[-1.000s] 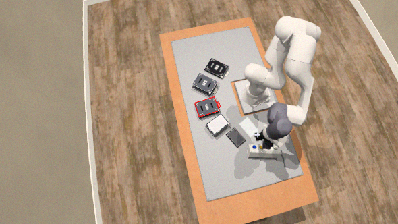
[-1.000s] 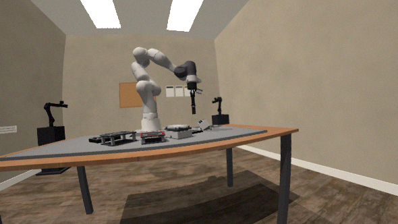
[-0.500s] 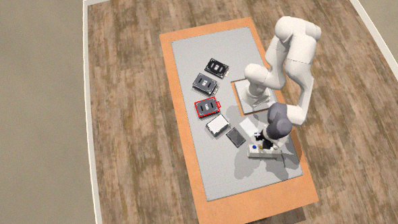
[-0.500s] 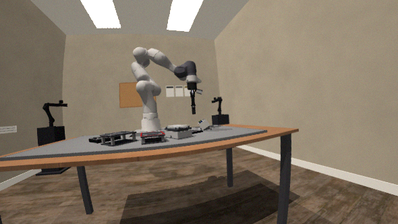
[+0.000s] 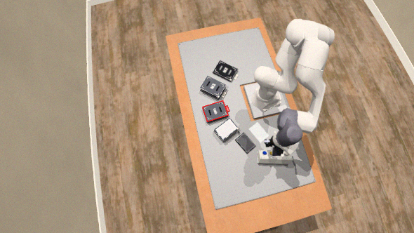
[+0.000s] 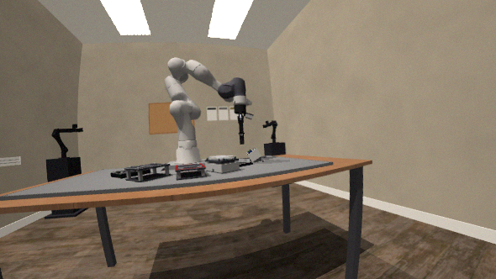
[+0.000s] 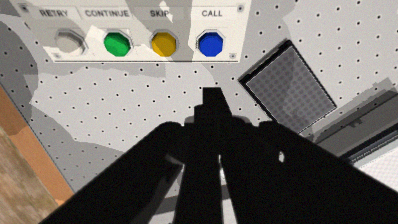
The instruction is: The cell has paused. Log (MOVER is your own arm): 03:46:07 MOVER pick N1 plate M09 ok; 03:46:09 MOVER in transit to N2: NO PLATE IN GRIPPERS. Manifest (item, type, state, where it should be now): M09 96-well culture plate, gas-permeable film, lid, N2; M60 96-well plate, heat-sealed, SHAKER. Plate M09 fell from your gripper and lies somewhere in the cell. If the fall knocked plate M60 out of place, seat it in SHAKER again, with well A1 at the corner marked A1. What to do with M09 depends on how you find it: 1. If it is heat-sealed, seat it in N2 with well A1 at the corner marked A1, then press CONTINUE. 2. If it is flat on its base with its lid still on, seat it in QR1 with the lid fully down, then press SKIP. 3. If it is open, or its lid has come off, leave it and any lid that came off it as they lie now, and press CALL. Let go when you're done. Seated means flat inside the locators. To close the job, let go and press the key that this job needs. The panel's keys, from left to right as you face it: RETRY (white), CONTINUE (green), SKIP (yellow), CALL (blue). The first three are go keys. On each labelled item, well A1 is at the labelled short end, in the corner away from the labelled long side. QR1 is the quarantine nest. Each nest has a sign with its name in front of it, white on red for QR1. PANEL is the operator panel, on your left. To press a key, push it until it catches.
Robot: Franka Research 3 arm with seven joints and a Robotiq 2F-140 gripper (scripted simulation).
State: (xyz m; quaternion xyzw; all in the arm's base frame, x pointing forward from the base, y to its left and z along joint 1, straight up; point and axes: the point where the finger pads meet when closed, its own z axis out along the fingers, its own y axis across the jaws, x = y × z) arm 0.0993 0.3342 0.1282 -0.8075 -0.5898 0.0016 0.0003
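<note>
My hand is 20 mm short of the blue call key, 40 mm to the right of it and 80 mm above it. The rest, counted from my hand: yellow skip key 30 mm behind, 60 mm to the left, 80 mm below; green continue key 80 mm behind, 70 mm to the left, 80 mm below; white retry key 130 mm behind, 90 mm to the left, 80 mm below.
</note>
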